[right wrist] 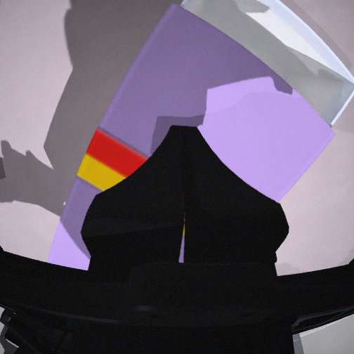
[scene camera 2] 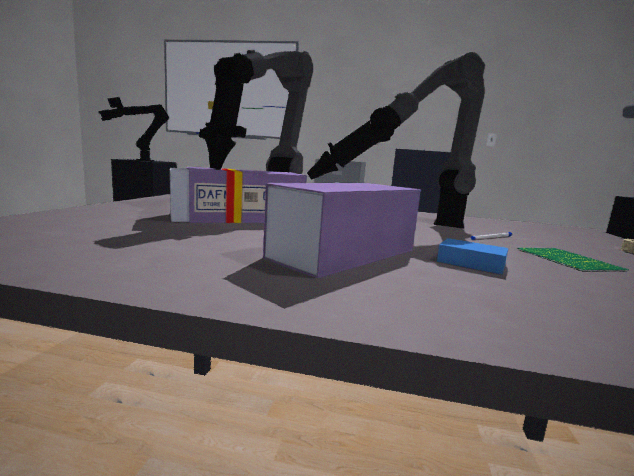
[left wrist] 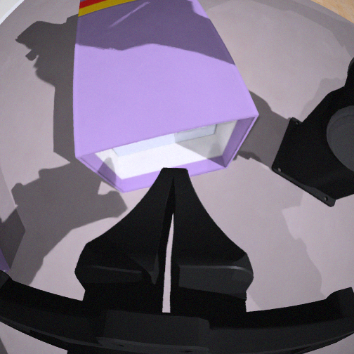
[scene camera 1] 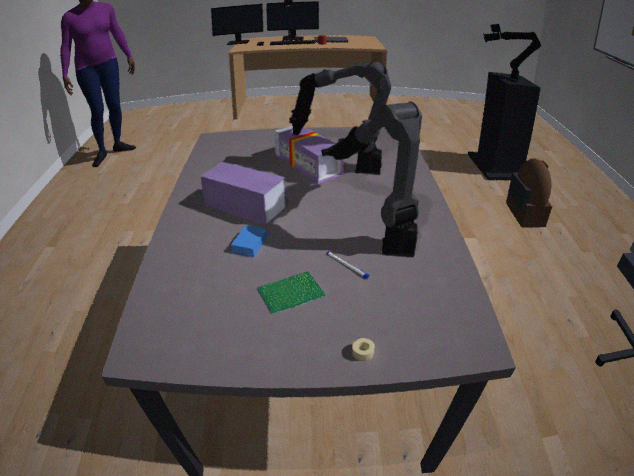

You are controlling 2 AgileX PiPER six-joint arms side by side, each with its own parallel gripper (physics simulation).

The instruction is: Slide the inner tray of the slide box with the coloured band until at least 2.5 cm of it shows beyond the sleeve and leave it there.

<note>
In view: the left gripper (scene camera 2: 309,176), the right gripper (scene camera 2: 215,168), a blue block (scene camera 2: 489,258) and a purple sleeve (left wrist: 135,77).
The blue block is seen too in scene camera 1 (scene camera 1: 248,242). The left gripper is seen too in the left wrist view (left wrist: 174,182). The right gripper also shows in the right wrist view (right wrist: 182,142). The right wrist view misses the blue block: it is out of frame. The left wrist view does not show the blue block: it is out of frame.
</note>
